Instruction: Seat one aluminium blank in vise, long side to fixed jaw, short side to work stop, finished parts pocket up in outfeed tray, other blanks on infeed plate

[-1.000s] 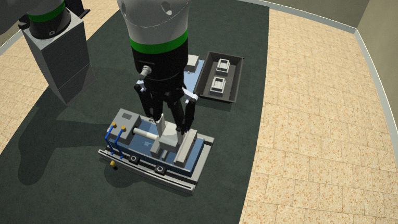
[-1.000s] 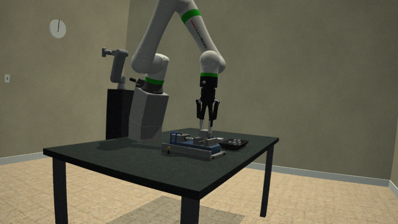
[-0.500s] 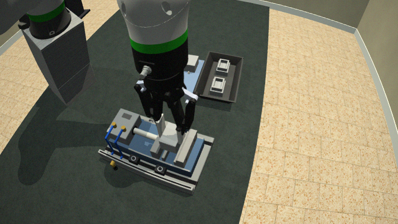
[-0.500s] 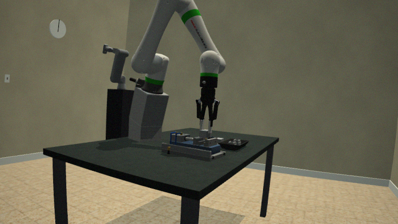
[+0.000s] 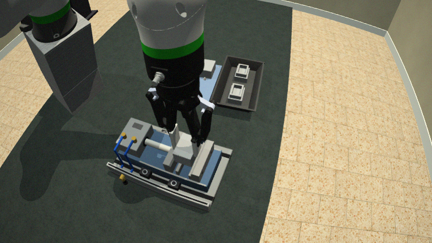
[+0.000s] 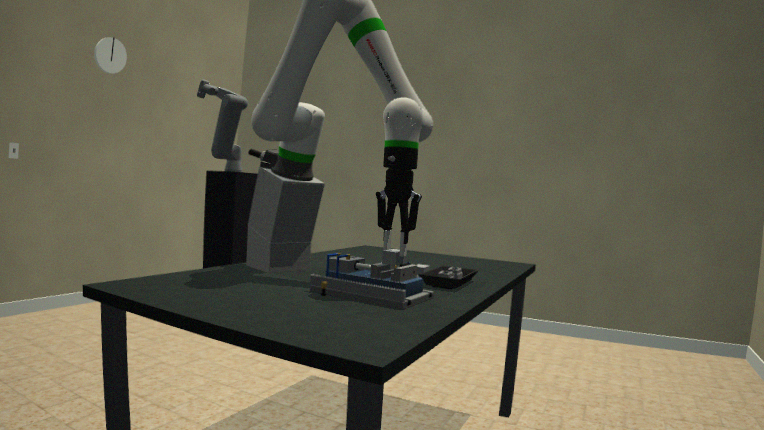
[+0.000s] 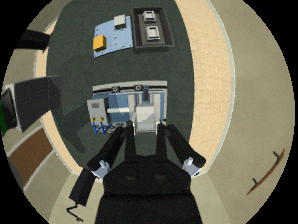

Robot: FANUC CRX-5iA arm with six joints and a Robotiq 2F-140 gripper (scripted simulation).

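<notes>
My gripper is now 1 cm short of the blue work stop, 7 cm to the right of it and 10 cm above it. Also, from my hand: vise: 6 cm behind, 2 cm to the left, 12 cm below; hose block: 16 cm behind, 3 cm to the left, 8 cm below; aluminium blank: 4 cm below.
</notes>
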